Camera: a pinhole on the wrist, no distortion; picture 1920 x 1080 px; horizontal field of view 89.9 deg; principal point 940.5 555.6 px. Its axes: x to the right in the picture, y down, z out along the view. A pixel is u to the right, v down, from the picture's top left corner.
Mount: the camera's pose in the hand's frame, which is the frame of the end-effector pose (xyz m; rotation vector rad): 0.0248 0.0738 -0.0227 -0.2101 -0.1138 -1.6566
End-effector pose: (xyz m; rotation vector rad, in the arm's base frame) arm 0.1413 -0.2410 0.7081 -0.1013 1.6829 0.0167
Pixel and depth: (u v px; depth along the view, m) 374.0 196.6 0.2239
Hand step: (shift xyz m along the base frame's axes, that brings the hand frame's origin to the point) 0.1557 0.2681 -0.0011
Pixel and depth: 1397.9 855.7 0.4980
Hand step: 0.4842 -0.0483 -0.2465
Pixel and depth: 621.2 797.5 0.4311
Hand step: 0.3191 0.3032 -0.2292
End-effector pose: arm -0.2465 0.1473 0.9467 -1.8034 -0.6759 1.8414
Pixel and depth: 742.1 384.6 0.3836
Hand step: -0.3376 -0.1925 -0.1382
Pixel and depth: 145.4 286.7 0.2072
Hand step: -0.1456 -0.2261 -0.1798
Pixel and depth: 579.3 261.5 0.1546
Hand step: -0.1176 -0.1337 -0.0998
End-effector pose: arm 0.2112 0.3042 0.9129 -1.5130 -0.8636 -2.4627
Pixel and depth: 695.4 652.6 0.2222
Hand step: 0.1751 -0.0334 0.1873
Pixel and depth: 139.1 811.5 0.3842
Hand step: 0.3070 -0.1928 0.4307
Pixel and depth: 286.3 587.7 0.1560
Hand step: 0.1402 -0.1061 0.1624
